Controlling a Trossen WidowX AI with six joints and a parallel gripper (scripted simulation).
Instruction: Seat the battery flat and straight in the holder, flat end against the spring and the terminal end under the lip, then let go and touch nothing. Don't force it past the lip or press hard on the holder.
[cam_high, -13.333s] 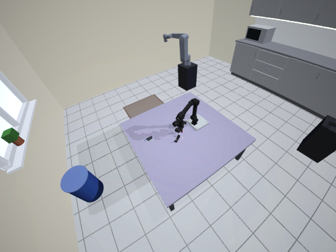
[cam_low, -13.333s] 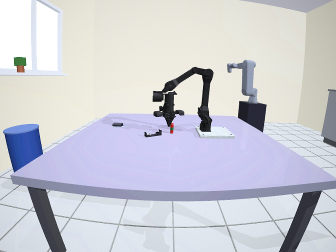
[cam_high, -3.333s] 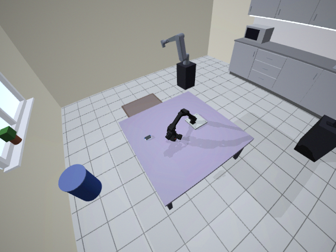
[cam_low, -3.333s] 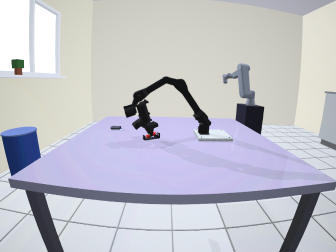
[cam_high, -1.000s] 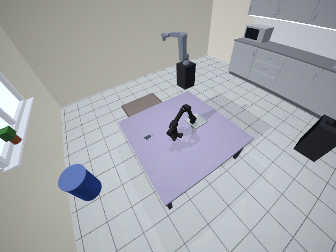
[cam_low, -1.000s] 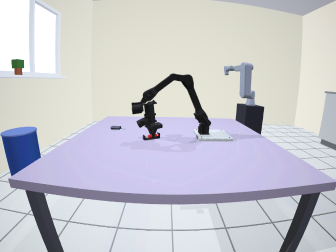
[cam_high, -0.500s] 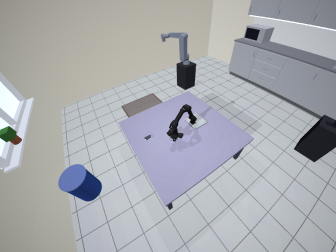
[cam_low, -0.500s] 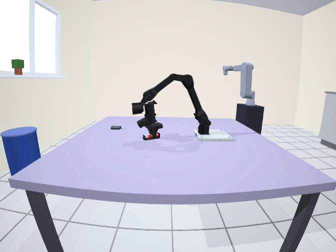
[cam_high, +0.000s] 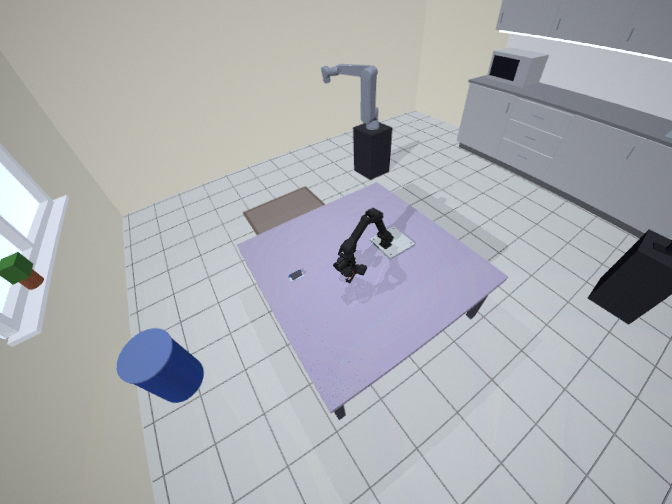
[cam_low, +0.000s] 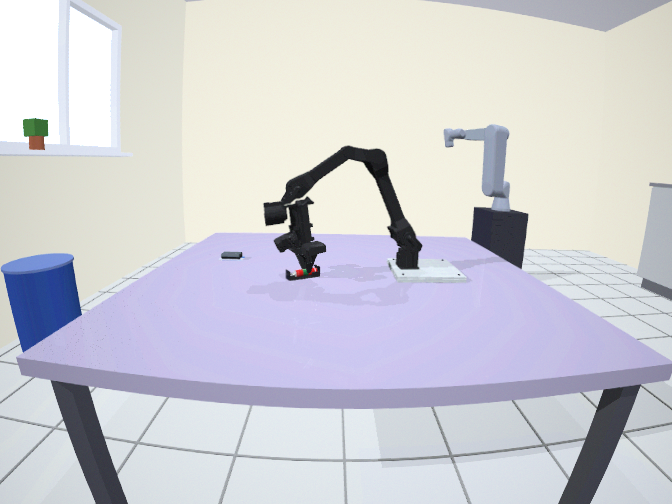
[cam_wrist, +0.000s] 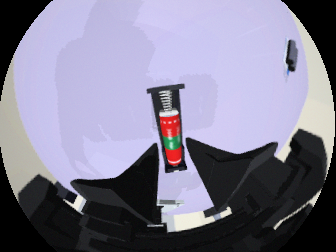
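Now: gripper tip right at the battery.
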